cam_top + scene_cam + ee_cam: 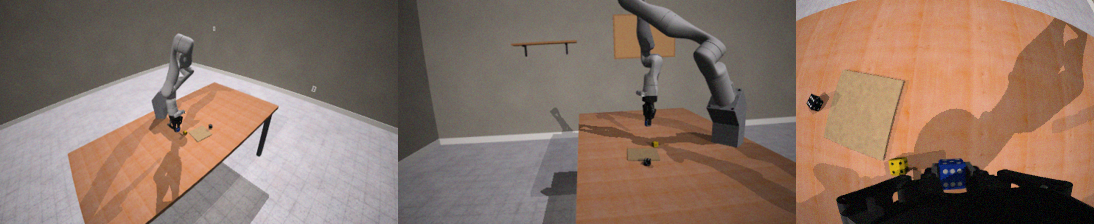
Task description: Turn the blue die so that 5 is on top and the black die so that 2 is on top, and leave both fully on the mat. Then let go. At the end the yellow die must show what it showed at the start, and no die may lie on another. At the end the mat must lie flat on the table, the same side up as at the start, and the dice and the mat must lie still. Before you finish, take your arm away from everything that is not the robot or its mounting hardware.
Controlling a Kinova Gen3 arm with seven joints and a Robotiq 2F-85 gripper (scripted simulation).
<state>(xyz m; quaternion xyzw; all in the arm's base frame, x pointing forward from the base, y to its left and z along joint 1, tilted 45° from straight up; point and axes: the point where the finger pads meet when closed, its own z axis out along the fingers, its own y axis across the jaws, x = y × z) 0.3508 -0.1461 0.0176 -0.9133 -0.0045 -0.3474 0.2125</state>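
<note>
Right now my hand is 20 mm past the yellow die, 70 mm to the right of it and 100 mm above it. From my hand the other things lie so: blue die 10 mm below; tan mat 50 mm ahead, 170 mm to the left, 110 mm below; black die 50 mm ahead, 280 mm to the left, 100 mm below.
</note>
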